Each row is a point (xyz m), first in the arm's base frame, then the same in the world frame.
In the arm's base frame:
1: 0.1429 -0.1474 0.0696
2: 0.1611 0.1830 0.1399
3: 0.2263 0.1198 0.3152
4: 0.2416 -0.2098 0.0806
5: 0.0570 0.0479 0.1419
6: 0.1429 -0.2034 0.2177
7: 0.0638 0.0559 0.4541
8: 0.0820 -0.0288 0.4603
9: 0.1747 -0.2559 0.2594
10: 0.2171 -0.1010 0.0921
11: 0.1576 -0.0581 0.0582
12: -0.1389 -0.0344 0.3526
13: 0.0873 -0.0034 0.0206
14: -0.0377 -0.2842 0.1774
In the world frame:
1: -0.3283 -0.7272 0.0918
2: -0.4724 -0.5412 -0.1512
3: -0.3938 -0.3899 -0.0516
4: -0.2125 -0.7156 0.1063
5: -0.5000 -0.6131 0.0010
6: -0.3090 -0.6138 0.2006
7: -0.5132 -0.3271 0.1261
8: -0.4573 -0.3474 0.1894
9: -0.2583 -0.5872 0.2477
10: -0.2862 -0.6722 0.0338
11: -0.3571 -0.7019 0.0091
12: -0.6436 -0.5003 0.2381
13: -0.4430 -0.7334 -0.0223
14: -0.4275 -0.7230 0.3222

